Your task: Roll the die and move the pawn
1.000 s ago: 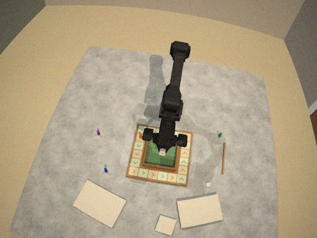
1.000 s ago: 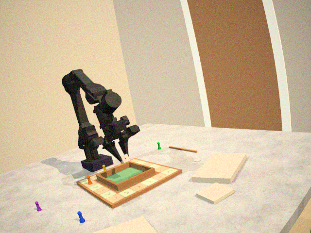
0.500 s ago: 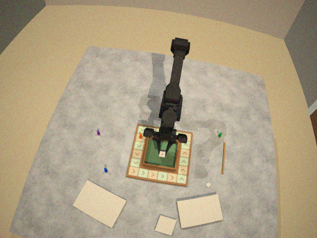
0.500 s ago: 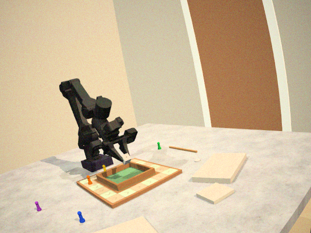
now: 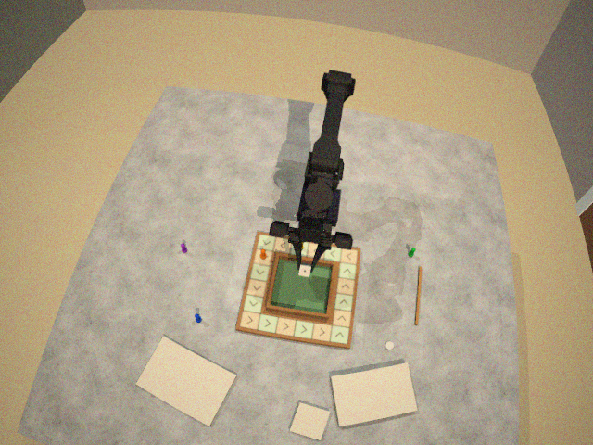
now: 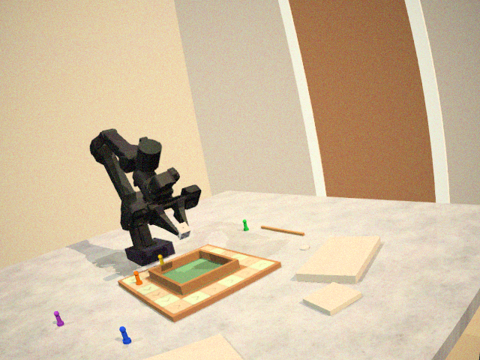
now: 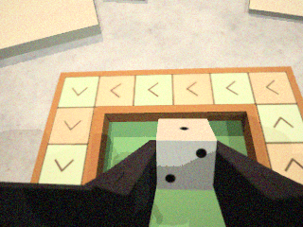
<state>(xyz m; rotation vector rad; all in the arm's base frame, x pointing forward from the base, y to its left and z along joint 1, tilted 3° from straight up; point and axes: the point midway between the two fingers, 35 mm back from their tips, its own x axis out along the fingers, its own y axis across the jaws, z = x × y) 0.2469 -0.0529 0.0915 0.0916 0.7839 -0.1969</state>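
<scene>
The white die is right at my gripper tip. The rest, counted from my gripper tip: orange pawn (90 mm behind, 100 mm to the right, 90 mm below); green tray (110 mm below); yellow pawn (120 mm behind, 90 mm below).
</scene>
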